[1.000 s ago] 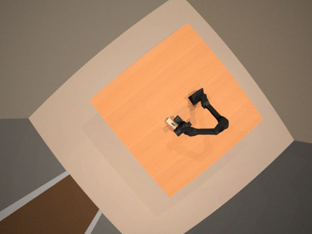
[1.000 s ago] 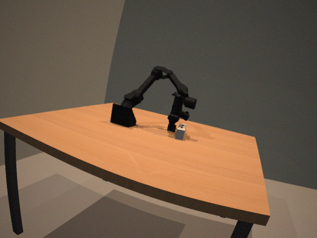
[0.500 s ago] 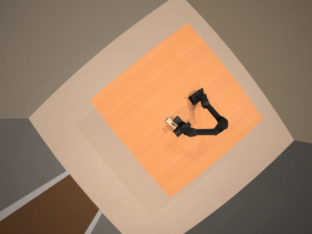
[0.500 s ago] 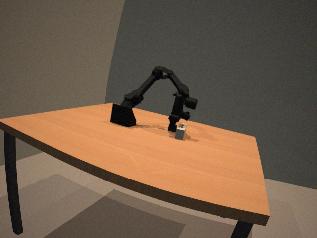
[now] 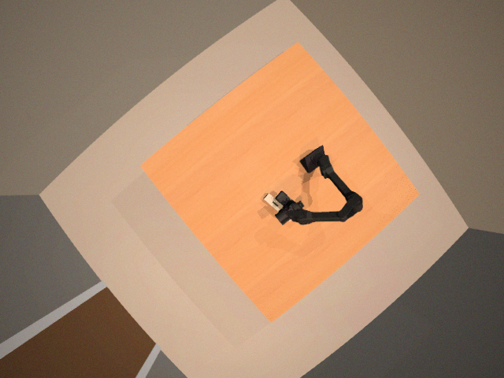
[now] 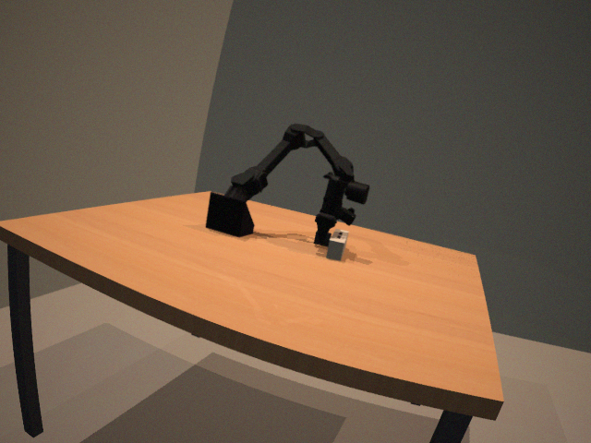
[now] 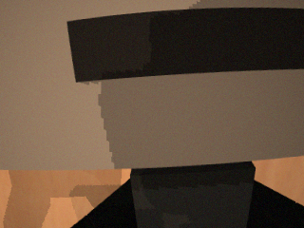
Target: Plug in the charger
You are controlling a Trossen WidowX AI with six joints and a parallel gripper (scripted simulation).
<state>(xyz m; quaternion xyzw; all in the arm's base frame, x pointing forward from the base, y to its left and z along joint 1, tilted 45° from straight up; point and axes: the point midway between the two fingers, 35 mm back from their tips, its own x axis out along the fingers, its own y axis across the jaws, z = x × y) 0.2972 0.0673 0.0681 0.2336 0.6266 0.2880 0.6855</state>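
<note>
Right now my gripper tip is 2 cm short of the black two-prong charger and 1 cm below it.
</note>
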